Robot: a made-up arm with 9 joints. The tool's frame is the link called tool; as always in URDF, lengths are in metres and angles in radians.
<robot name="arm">
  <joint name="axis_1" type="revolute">
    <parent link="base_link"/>
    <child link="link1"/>
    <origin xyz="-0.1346 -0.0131 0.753"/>
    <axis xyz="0 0 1"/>
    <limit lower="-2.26" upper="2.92"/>
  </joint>
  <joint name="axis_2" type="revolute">
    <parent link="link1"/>
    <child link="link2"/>
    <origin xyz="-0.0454 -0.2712 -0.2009"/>
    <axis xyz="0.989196 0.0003 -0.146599"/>
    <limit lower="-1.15" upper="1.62"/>
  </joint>
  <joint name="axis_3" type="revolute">
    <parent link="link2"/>
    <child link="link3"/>
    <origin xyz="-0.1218 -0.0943 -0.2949"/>
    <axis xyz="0 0 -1"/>
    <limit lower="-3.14" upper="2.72"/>
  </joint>
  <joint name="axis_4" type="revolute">
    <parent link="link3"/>
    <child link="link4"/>
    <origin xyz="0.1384 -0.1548 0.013"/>
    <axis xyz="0 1 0"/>
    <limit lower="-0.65" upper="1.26"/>
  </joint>
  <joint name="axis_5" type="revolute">
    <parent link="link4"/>
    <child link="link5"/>
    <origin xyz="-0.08 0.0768 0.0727"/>
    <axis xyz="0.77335 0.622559 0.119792"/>
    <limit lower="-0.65" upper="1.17"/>
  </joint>
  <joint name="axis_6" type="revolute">
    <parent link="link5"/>
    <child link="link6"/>
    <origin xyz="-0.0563 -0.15 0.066"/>
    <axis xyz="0 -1 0"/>
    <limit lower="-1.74" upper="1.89"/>
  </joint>
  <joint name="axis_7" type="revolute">
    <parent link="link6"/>
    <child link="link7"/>
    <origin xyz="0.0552 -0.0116 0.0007"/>
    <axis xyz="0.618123 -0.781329 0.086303"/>
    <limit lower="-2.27" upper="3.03"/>
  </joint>
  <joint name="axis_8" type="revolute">
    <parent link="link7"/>
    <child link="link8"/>
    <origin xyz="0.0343 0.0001 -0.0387"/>
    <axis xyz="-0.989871 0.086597 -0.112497"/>
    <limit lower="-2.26" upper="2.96"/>
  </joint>
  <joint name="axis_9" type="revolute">
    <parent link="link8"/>
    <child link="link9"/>
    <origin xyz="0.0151 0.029 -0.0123"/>
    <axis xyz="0 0 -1"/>
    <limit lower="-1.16" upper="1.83"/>
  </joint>
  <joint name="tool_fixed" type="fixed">
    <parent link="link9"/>
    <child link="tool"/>
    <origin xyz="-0.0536 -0.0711 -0.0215" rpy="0 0 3.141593"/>
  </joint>
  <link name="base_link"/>
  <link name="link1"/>
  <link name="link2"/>
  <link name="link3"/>
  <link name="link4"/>
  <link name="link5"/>
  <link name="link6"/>
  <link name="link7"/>
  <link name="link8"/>
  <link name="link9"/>
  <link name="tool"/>
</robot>
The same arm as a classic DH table. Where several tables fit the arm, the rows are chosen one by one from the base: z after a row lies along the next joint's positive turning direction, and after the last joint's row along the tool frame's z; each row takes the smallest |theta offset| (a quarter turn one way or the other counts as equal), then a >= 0, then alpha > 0; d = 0 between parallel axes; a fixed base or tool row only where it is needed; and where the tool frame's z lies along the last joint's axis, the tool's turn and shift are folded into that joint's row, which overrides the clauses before.
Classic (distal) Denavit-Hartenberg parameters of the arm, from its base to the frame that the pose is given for. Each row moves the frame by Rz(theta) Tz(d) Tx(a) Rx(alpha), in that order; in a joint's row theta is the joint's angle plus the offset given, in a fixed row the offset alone. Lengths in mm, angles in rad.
base (fixed): a -135.2, alpha 0, d 0, theta offset 0.097
axis_1: a -271.2, alpha 1.7179, d 545.4, theta offset 1.4741
axis_2: a -94.3, alpha 1.4237, d -169.1, theta offset 0
axis_3: a -138.4, alpha -1.5708, d 300, theta offset -1.5705
axis_4: a 84.1, alpha -0.8987, d -24, theta offset 1.4171
axis_5: a 73.8, alpha -2.2429, d -145, theta offset 0
axis_6: a -6.9, alpha 0.674, d 56.8, theta offset -0.015
axis_7: a -42.3, alpha -2.3312, d 82.8, theta offset -0.0352
axis_8: a 30.2, alpha -1.4581, d -45.6, theta offset 1.5586
axis_9: a -89, alpha 3.1416, d 0, theta offset 0.5587
tool (fixed): a 0, alpha 0, d -35.2, theta offset 2.2168
Joint limits (rad, base to tool): -2.26..2.92 -1.15..1.62 -3.14..2.72 -0.65..1.26 -0.65..1.17 -1.74..1.89 -2.27..3.03 -2.26..2.96 -1.16..1.83

